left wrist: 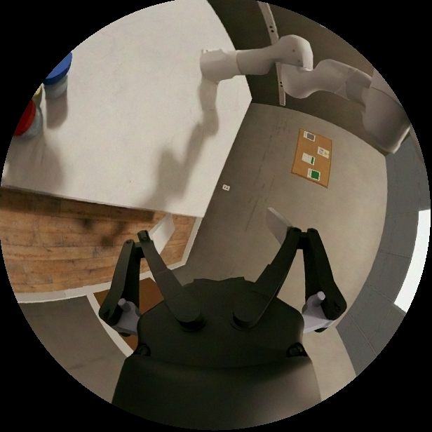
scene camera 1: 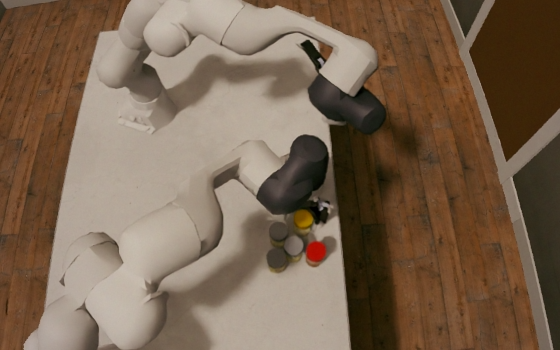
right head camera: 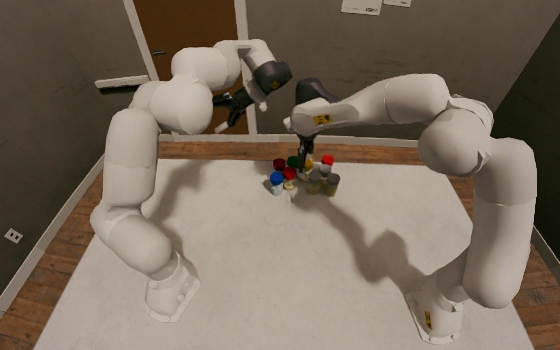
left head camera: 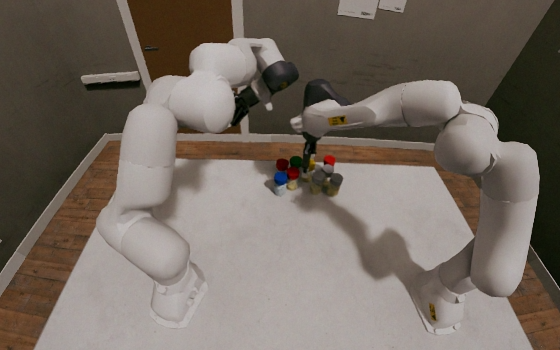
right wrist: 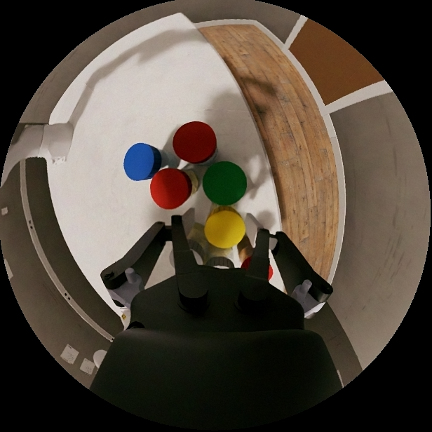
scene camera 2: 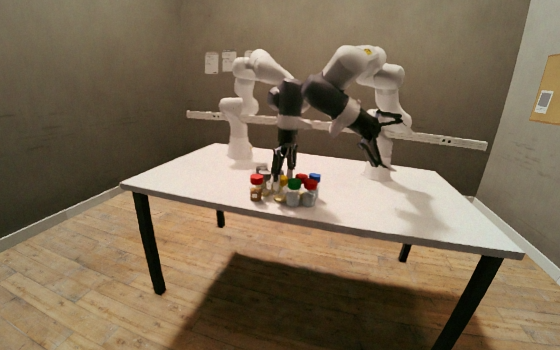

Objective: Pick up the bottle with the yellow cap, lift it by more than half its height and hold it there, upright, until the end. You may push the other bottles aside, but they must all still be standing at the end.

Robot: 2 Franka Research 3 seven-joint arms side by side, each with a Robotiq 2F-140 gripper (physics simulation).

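The bottle with the yellow cap (scene camera 1: 303, 220) (right wrist: 225, 229) (scene camera 2: 283, 181) stands upright on the table among the other bottles. In the right wrist view it lies between the fingertips of my right gripper (right wrist: 222, 225), which is open and low around it, pointing down. My right gripper also shows in the left head view (left head camera: 307, 162), where its fingers partly hide the yellow cap. My left gripper (left wrist: 219, 219) (scene camera 2: 392, 142) is open and empty, high up and away from the bottles. In scene camera 1 the right arm's wrist hides part of the bottle group.
Beside the yellow-capped bottle stand bottles with a green cap (right wrist: 224, 183), a dark red cap (right wrist: 194, 142), a red cap (right wrist: 170, 188) and a blue cap (right wrist: 142, 161). Several grey-capped bottles (scene camera 1: 294, 246) and another red-capped bottle (scene camera 1: 316, 252) stand on its other side. The table edge (scene camera 1: 341, 280) is near.
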